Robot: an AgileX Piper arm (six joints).
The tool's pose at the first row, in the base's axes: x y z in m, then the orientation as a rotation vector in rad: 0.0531 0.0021 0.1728 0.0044 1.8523 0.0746
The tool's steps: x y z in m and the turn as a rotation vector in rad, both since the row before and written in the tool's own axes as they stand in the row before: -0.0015 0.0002 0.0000 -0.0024 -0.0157 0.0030; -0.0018 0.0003 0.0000 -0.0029 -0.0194 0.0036; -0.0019 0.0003 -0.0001 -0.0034 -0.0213 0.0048; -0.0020 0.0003 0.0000 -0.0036 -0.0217 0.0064; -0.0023 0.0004 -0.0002 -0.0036 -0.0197 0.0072; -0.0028 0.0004 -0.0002 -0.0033 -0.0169 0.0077
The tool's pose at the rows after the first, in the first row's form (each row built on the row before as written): 0.0535 0.0022 0.1742 0.0061 1.8365 0.0787; 0.0540 0.0024 0.1760 0.0081 1.8170 0.0836; 0.0544 0.0026 0.1779 0.0109 1.7956 0.0897; 0.0548 0.0028 0.1799 0.0150 1.7738 0.0971; 0.0551 0.0030 0.1822 0.0197 1.7540 0.1050; 0.0554 0.0032 0.1850 0.0249 1.7370 0.1130
